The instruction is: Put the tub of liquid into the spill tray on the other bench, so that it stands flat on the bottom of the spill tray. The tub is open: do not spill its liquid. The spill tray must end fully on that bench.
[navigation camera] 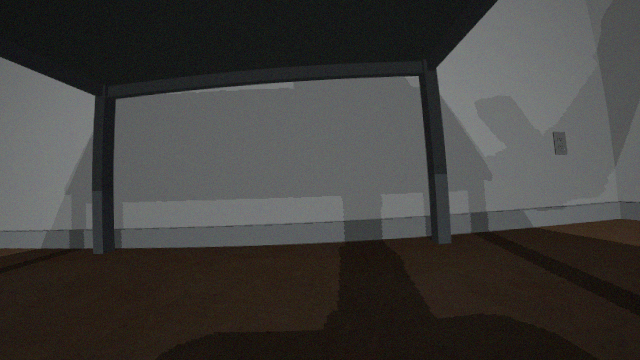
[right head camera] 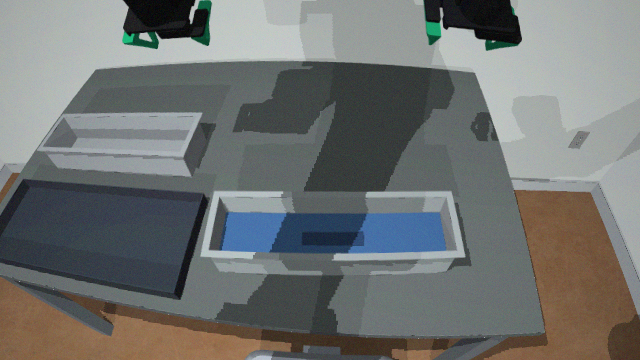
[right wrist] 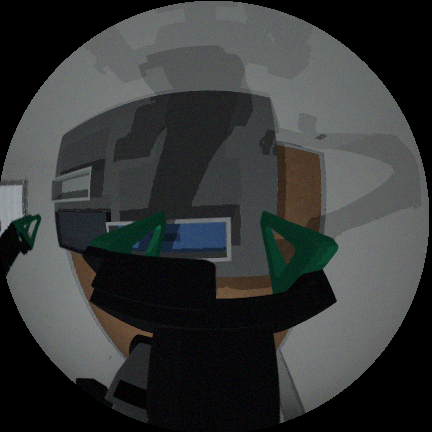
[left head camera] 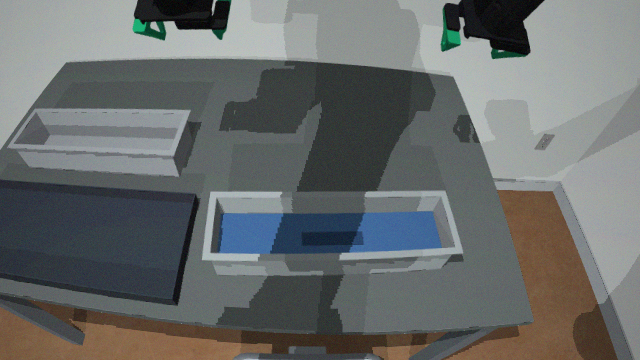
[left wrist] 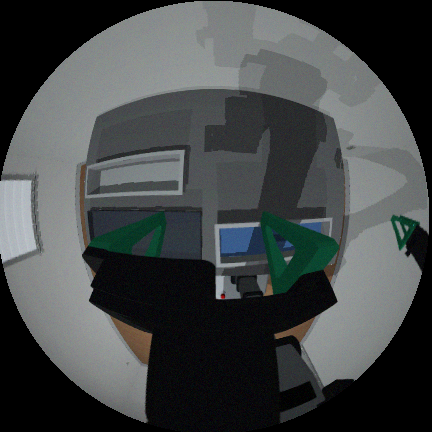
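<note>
The open white tub (left head camera: 400, 231) (right head camera: 406, 231) (left wrist: 231, 243) (right wrist: 211, 235) holds blue liquid and stands upright on the grey bench (left head camera: 480, 300) (right head camera: 490, 300), its long side across the picture. A small darker rectangle shows in the liquid. My left gripper (left head camera: 184, 34) (right head camera: 172, 42) (left wrist: 212, 216) is open and empty, high up at the upper left of the head views. My right gripper (left head camera: 478, 50) (right head camera: 464, 44) (right wrist: 212, 216) is open and empty, high up at the upper right. Both are apart from the tub. No second bench shows.
A dark shallow tray (left head camera: 95, 235) (right head camera: 105, 225) lies left of the tub, close to it. An empty light grey box (left head camera: 100, 162) (right head camera: 117, 162) stands behind that tray. Bench legs (navigation camera: 104, 170) (navigation camera: 436, 155) and a wall (navigation camera: 270, 145) show ahead.
</note>
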